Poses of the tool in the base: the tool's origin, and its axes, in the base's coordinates. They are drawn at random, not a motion.
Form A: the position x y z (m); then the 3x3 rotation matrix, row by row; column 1 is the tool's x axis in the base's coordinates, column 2 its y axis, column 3 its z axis. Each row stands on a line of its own.
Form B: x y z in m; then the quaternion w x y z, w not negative. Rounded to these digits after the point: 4 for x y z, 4 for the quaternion.
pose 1, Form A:
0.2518 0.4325 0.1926
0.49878 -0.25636 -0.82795
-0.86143 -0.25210 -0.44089
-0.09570 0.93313 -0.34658
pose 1, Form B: 0.2518 0.4325 0.1926 0.4744 0.7241 -0.3859 -0.3189
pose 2, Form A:
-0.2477 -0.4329 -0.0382
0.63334 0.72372 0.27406
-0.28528 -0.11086 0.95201
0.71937 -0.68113 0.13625
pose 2, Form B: -0.2477 -0.4329 -0.0382 0.6440 -0.6340 -0.1729 -0.3917
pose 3, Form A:
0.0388 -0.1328 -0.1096
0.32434 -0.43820 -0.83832
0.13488 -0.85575 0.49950
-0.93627 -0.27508 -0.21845
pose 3, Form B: 0.0388 -0.1328 -0.1096 0.2501 -0.7744 0.0979 0.5729
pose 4, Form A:
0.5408 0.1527 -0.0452
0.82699 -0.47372 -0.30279
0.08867 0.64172 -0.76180
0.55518 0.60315 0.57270
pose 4, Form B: 0.5408 0.1527 -0.0452 0.8720 0.3913 -0.2460 0.1612
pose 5, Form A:
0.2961 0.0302 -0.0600
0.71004 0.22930 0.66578
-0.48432 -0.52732 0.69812
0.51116 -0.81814 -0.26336
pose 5, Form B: 0.2961 0.0302 -0.0600 0.4794 -0.7907 0.0806 -0.3721
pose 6, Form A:
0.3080 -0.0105 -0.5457
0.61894 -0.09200 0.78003
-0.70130 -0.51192 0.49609
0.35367 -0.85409 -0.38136
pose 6, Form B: 0.3080 -0.0105 -0.5457 0.4259 -0.7925 0.2503 -0.3576
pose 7, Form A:
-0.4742 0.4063 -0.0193
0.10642 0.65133 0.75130
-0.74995 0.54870 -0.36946
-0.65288 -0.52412 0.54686
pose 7, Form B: -0.4742 0.4063 -0.0193 0.7420 -0.0521 0.4731 -0.4722
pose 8, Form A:
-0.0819 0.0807 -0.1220
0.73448 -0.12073 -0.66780
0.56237 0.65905 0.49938
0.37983 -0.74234 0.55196
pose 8, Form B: -0.0819 0.0807 -0.1220 0.8581 -0.3618 -0.3052 0.1990
